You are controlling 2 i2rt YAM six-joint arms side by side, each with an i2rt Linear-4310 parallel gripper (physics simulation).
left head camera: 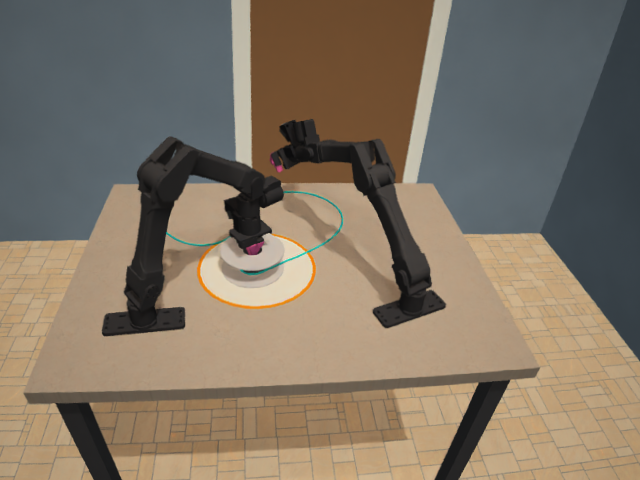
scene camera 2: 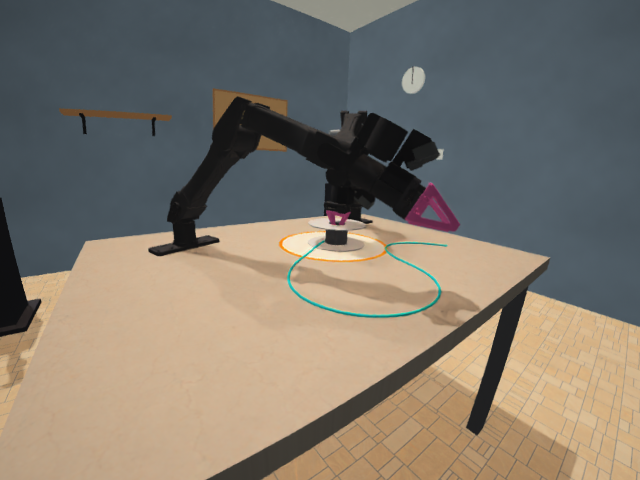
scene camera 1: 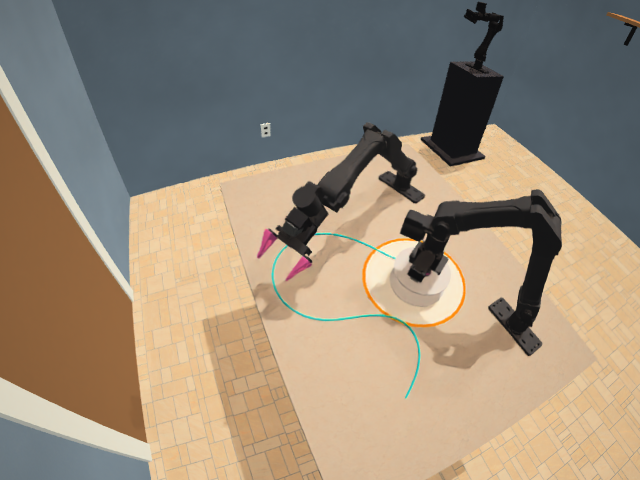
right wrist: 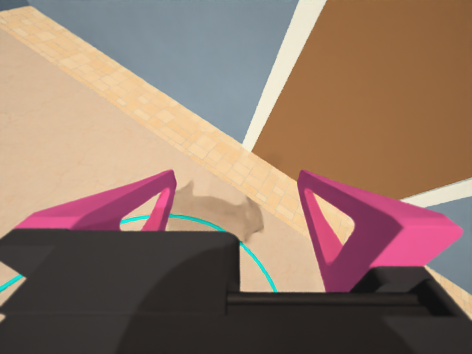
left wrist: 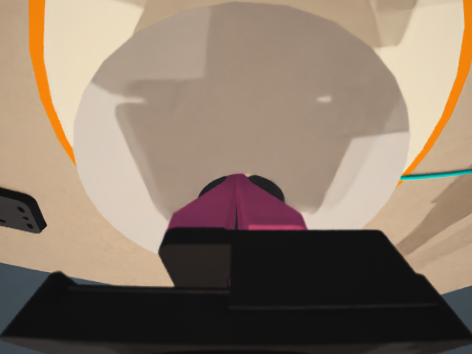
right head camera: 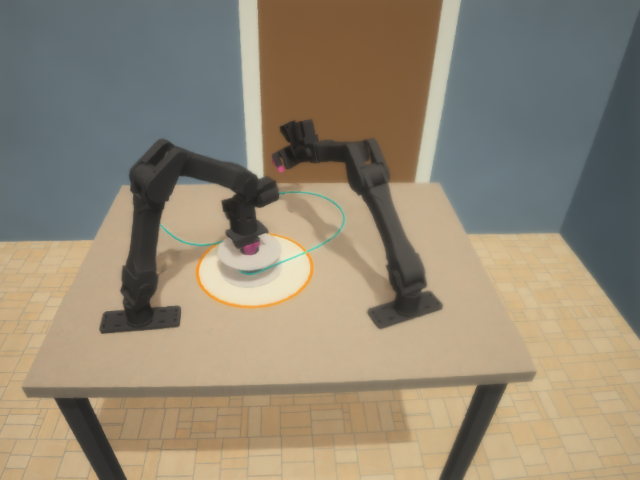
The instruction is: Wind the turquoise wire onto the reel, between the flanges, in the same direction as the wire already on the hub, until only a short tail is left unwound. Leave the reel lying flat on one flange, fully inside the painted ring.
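Pixels of known places: left gripper, fingertip midpoint: (left head camera: 252,259) (scene camera 2: 336,233) (left wrist: 236,177) (right head camera: 249,259); right gripper, fingertip midpoint: (left head camera: 282,155) (scene camera 2: 453,228) (scene camera 1: 271,269) (right wrist: 236,176) (right head camera: 284,155); left arm's base, link origin: (left head camera: 144,322) (scene camera 1: 514,326) (right head camera: 141,320); right arm's base, link origin: (left head camera: 409,309) (scene camera 2: 185,246) (scene camera 1: 401,187) (right head camera: 405,310).
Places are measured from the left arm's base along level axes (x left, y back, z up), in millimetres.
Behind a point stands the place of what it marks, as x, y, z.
Note:
The white reel (left head camera: 232,253) @(-235, -170, 65) (right head camera: 230,253) @(-237, -169, 65) (scene camera 1: 418,294) @(-250, -210, 4) (scene camera 2: 356,225) @(-263, -237, 65) (left wrist: 120,165) @(-222, -186, 65) lies flat on one flange inside the orange painted ring (left head camera: 314,269) @(-466, -147, 1) (right head camera: 311,268) @(-465, -152, 0) (scene camera 1: 363,276) @(-388, -324, 0) (scene camera 2: 280,243) @(-437, -83, 0) (left wrist: 37,55) @(-138, -196, 0). The turquoise wire (left head camera: 342,219) @(-610, -383, 6) (right head camera: 343,219) @(-608, -382, 6) (scene camera 1: 330,320) @(-300, -488, 3) (scene camera 2: 372,315) @(-568, -537, 4) (left wrist: 435,175) @(-486, -245, 4) (right wrist: 260,261) @(-517, -572, 4) leaves the reel between the flanges and curves over the table to a loose end. My left gripper (left head camera: 253,251) @(-290, -179, 32) (right head camera: 251,251) @(-290, -179, 32) (scene camera 2: 338,223) @(-290, -179, 32) (left wrist: 236,177) @(-290, -179, 32) is shut and empty, pointing down with its tips in the reel's hub hole. My right gripper (scene camera 1: 272,268) @(-435, -595, 144) (right wrist: 236,176) @(-435, -595, 144) is open and empty, above the wire's big loop.
The table (left head camera: 289,356) @(-342, 158, 0) (right head camera: 289,356) @(-364, 163, 0) (scene camera 1: 351,413) @(-45, -568, 0) (scene camera 2: 155,335) @(-857, -379, 0) carries both arm bases. My right forearm reaches over the table's far side in the head views. A black pedestal (scene camera 1: 465,111) with another small arm stands beyond the table in scene camera 1.

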